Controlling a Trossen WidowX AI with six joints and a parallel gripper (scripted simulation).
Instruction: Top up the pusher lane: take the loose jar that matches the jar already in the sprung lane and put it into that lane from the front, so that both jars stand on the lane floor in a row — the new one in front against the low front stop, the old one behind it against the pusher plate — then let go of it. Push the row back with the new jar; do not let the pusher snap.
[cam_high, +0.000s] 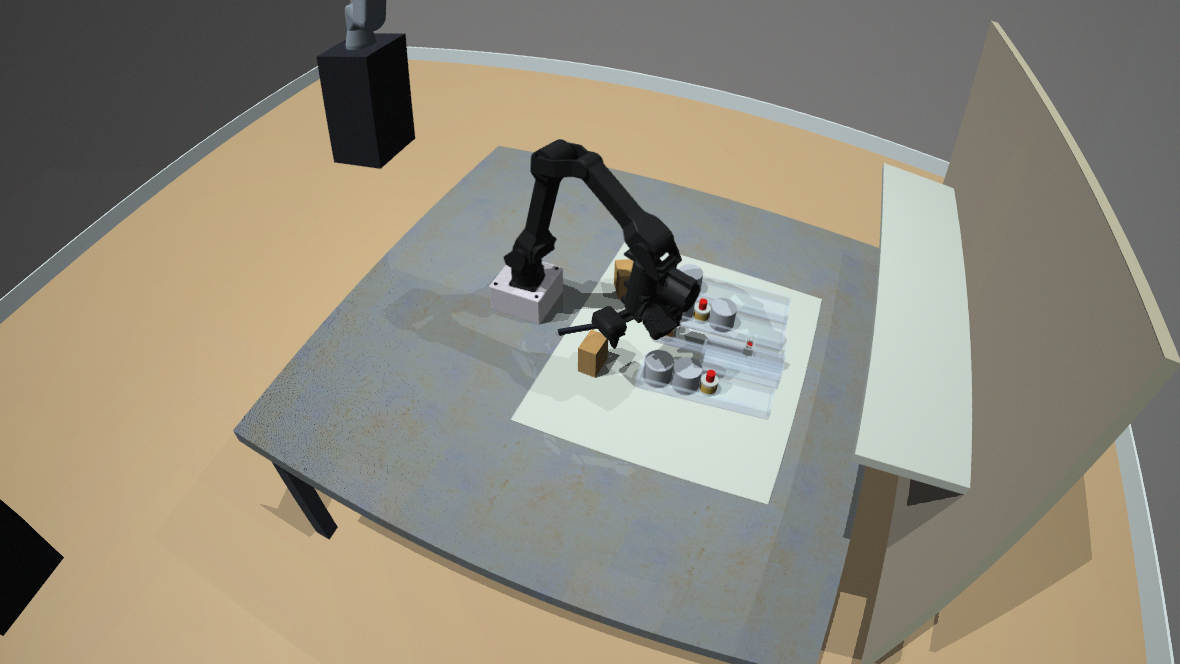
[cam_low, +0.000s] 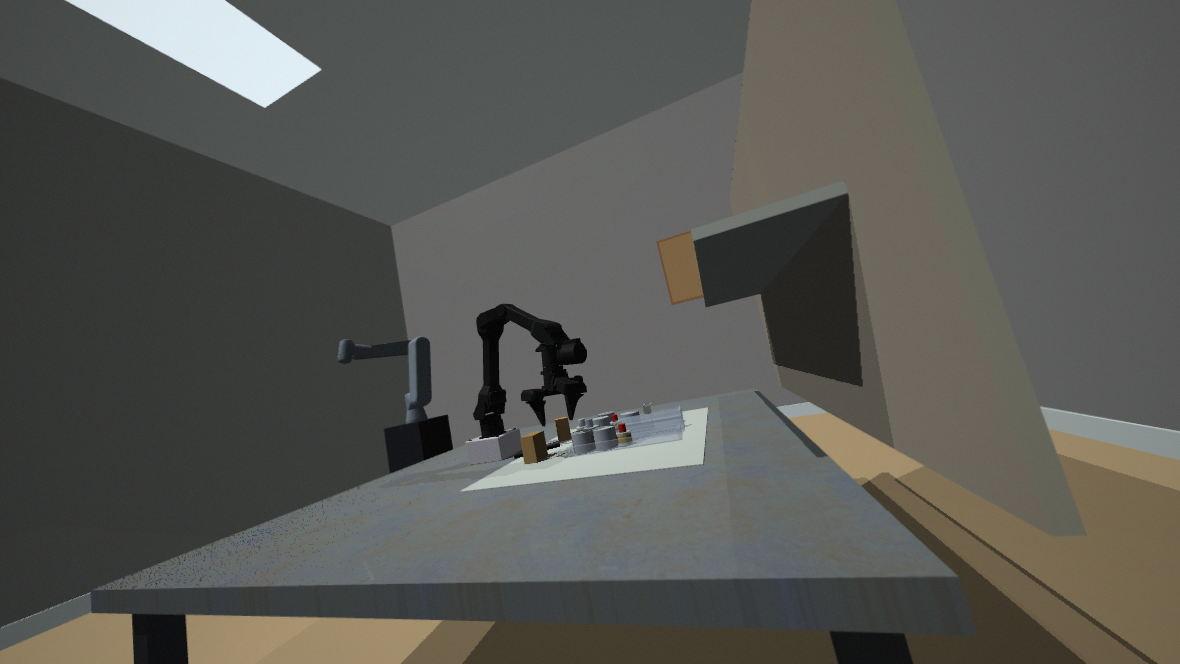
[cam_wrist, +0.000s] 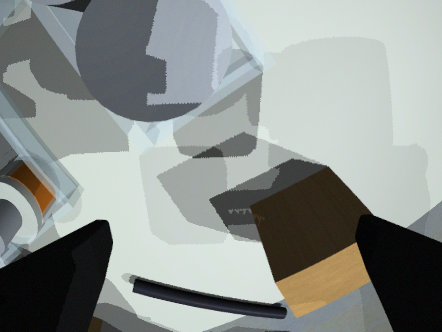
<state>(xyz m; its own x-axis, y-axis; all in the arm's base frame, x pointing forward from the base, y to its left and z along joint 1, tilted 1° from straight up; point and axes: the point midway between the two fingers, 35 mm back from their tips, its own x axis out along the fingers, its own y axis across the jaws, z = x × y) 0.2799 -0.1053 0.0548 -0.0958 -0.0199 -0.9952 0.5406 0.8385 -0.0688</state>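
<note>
Now: the black stick 120 mm behind my gripper tip, 80 mm to the left of it and 80 mm below it. Also, from my gripper tip: red tip 240 mm ahead, 90 mm to the left, 10 mm below; then lane rack 210 mm ahead, 100 mm to the left, 70 mm below.
</note>
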